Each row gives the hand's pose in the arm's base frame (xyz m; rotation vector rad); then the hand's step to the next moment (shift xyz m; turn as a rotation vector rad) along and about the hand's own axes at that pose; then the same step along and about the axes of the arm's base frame.
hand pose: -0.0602 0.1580 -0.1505 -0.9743 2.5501 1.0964
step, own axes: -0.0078 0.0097 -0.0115 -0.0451 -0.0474 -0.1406
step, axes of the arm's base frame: 0.0006 0.0007 0.0169 0.0750 -0.1009 0.0907
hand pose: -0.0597 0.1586 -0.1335 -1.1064 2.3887 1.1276
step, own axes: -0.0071 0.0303 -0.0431 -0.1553 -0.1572 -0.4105
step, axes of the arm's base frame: -0.0147 -0.0164 0.0484 0.2488 -0.2899 0.2672
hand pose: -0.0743 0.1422 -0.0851 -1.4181 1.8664 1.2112
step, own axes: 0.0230 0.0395 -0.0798 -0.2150 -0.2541 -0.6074
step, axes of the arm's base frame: -0.0349 -0.0781 0.0337 0.3833 -0.4376 0.3759
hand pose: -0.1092 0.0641 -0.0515 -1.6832 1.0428 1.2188
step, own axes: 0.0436 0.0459 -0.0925 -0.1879 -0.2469 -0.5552
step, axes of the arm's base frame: -0.0051 -0.1085 -0.0276 0.3656 -0.3964 0.3372
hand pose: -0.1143 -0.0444 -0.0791 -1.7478 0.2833 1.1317
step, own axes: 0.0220 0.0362 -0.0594 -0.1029 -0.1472 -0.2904
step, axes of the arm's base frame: 0.0220 -0.0599 -0.0353 0.2002 -0.2000 0.1910
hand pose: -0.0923 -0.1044 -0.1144 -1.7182 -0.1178 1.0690
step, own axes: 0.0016 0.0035 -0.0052 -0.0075 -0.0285 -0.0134
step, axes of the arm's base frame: 0.0032 -0.0044 -0.0036 0.0163 -0.0013 0.0279
